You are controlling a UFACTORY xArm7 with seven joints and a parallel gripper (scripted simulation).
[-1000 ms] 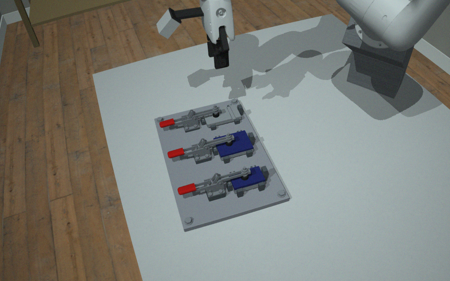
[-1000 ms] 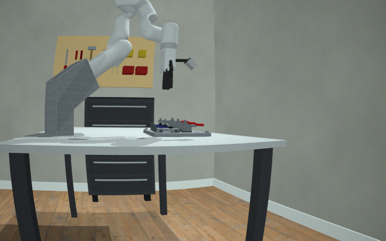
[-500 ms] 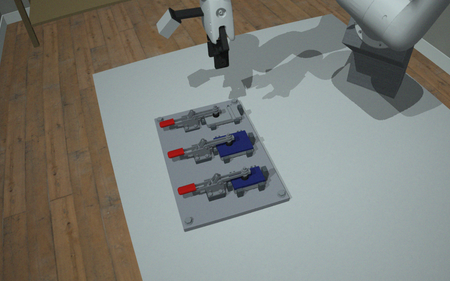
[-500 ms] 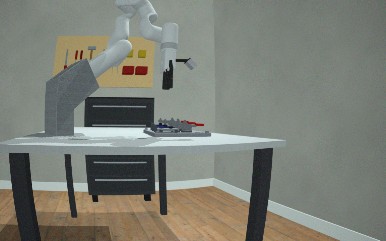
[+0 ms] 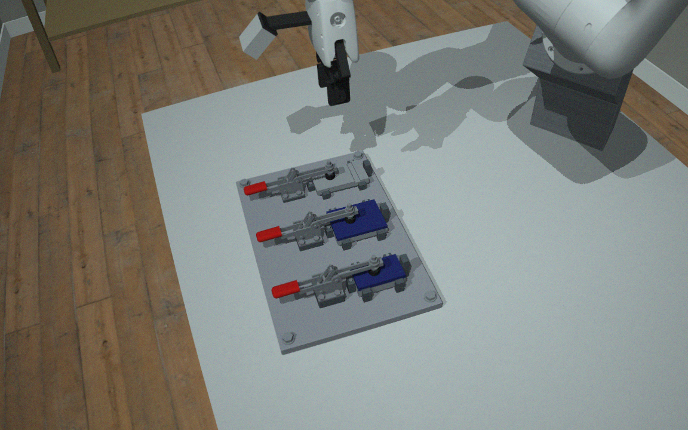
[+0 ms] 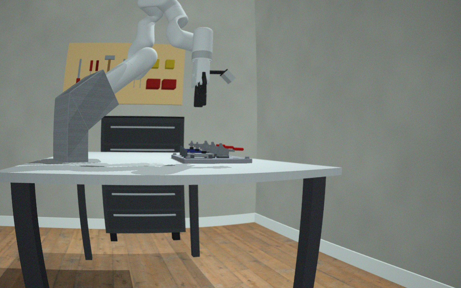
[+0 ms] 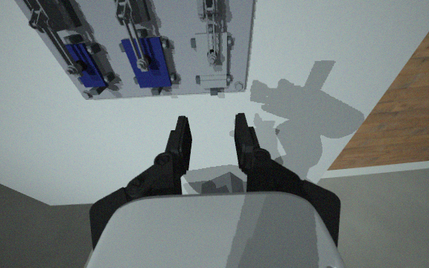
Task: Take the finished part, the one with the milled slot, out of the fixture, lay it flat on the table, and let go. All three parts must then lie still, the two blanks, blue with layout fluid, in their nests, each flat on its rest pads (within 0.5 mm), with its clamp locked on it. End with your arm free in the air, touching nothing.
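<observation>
Right now the toggle clamp is 8 cm ahead of my hand, 3 cm to the left of it and 17 cm below it. Also, from my hand: grey finished part 1 cm behind, 1 cm to the right, 19 cm below; grey fixture plate 1 cm ahead, 12 cm to the left, 21 cm below.
</observation>
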